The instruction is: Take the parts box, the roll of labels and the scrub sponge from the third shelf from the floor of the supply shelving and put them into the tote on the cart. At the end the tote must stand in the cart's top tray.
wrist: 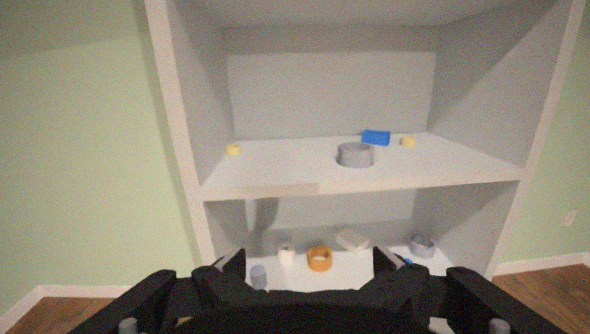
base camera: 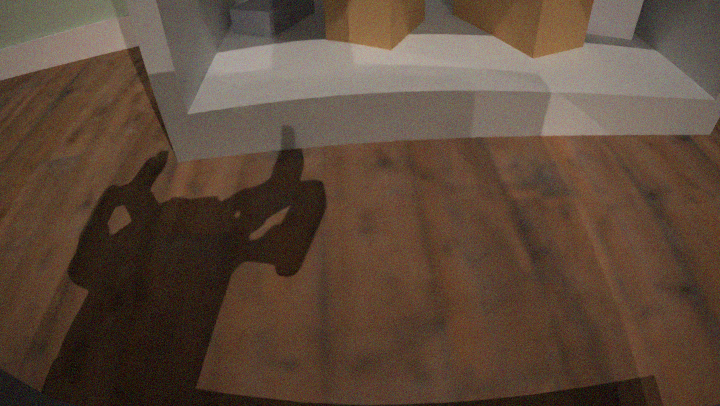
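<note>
The supply shelving (base camera: 327,118) (wrist: 360,186) stands ahead. Its upper shelf in the wrist view holds a blue box (wrist: 376,137), a grey round bowl-like thing (wrist: 356,155), and small yellow pieces (wrist: 233,149) (wrist: 408,141) at left and right. The shelf below holds a white roll-like cylinder (wrist: 286,255), an orange ring (wrist: 319,259) and a pale flat block (wrist: 352,239). I cannot tell the shelf numbers or surely which things are the parts box, labels and sponge. My gripper (wrist: 308,262) is open and empty, in front of the shelving. The cart and tote do not show.
A grey-blue cylinder (wrist: 258,277), a second grey round thing (wrist: 422,246) and a partly hidden blue thing (wrist: 408,261) are also on the lower shelf. Orange boxes (base camera: 375,22) (base camera: 559,30) stand on the bottom shelf. Upright side panels (wrist: 175,110) (wrist: 550,100) bound the shelving.
</note>
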